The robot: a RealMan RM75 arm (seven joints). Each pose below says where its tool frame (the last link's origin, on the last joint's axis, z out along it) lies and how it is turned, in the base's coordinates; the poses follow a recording.
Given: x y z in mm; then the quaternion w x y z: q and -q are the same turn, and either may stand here.
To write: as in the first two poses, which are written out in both.
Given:
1: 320 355 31 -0.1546 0.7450 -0.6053 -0.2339
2: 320 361 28 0.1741 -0.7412 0.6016 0.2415
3: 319 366 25 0.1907 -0.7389 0.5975 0.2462
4: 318 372 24 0.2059 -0.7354 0.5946 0.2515
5: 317 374 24 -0.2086 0.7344 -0.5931 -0.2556
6: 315 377 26 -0.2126 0.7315 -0.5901 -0.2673
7: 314 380 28 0.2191 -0.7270 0.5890 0.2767
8: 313 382 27 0.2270 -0.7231 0.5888 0.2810
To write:
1: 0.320 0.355 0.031 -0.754 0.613 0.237 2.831
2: 0.320 0.361 0.028 -0.753 0.611 0.245 2.792
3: 0.319 0.366 0.025 -0.753 0.609 0.251 2.758
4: 0.318 0.372 0.024 -0.751 0.608 0.257 2.727
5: 0.317 0.374 0.024 -0.751 0.606 0.261 2.721
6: 0.315 0.377 0.026 -0.749 0.604 0.274 2.713
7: 0.314 0.380 0.028 -0.745 0.604 0.284 2.700
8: 0.313 0.382 0.027 -0.742 0.605 0.289 2.684
